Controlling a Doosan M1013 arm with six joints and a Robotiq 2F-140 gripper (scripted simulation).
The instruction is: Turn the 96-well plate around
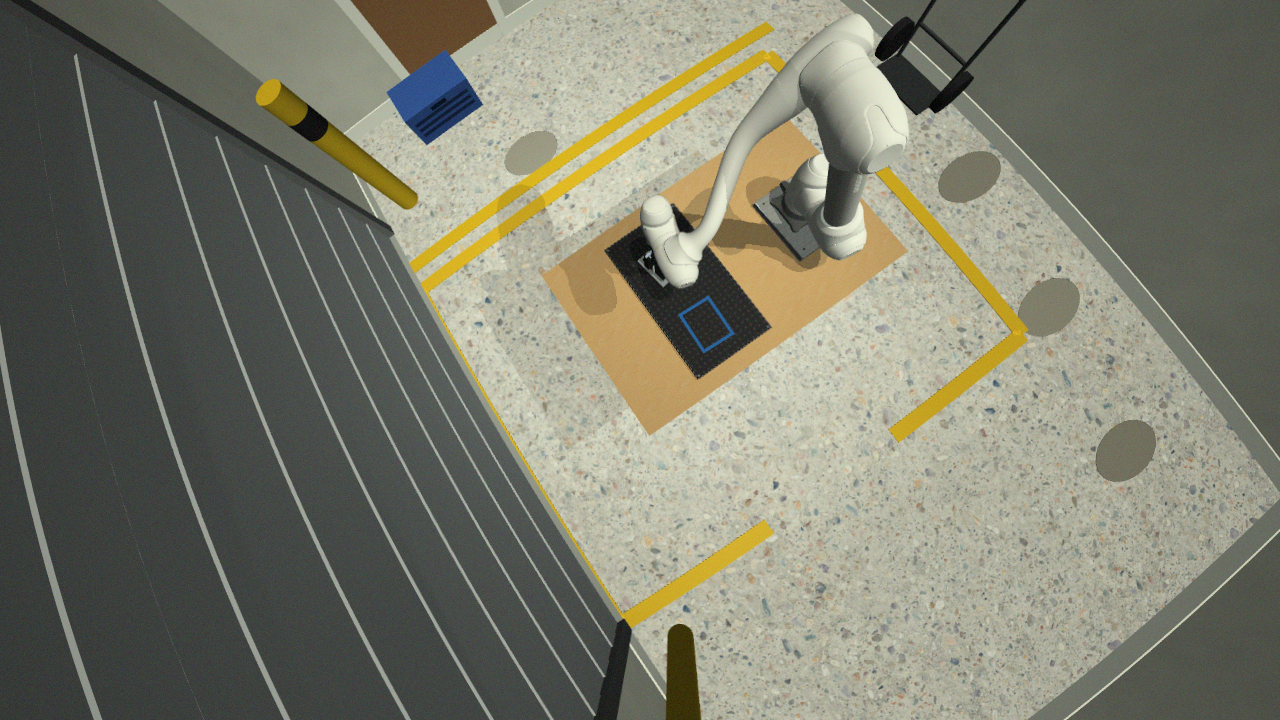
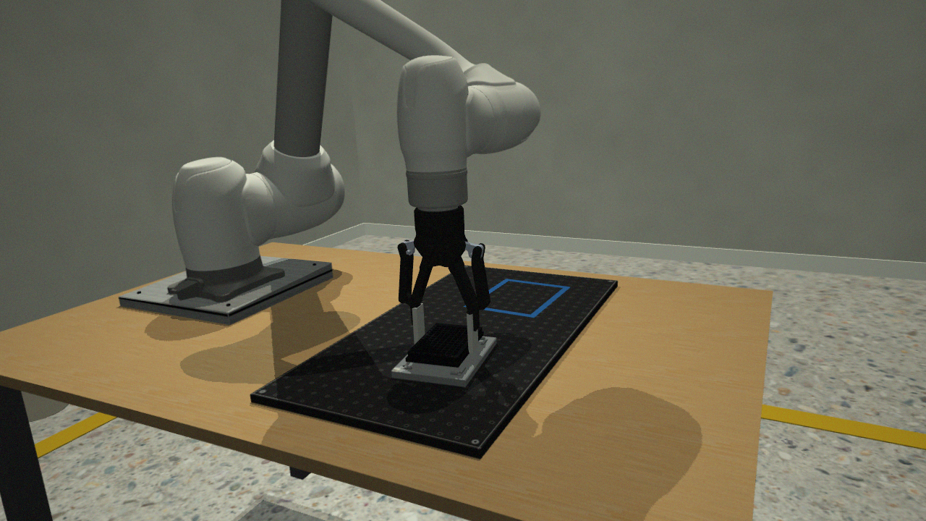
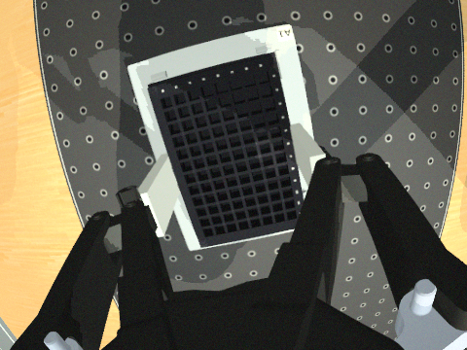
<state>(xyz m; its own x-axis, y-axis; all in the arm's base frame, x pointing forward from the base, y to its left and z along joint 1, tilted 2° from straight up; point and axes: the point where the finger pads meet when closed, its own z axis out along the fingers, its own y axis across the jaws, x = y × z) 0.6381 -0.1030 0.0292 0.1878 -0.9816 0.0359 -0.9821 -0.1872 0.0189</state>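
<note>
Now: hand 20 mm above the black 96-well plate. From my hand the other things lie so: A1 mark: 80 mm to the right, 40 mm below, 40 mm behind; then grey plate nest N1: 40 mm below.
</note>
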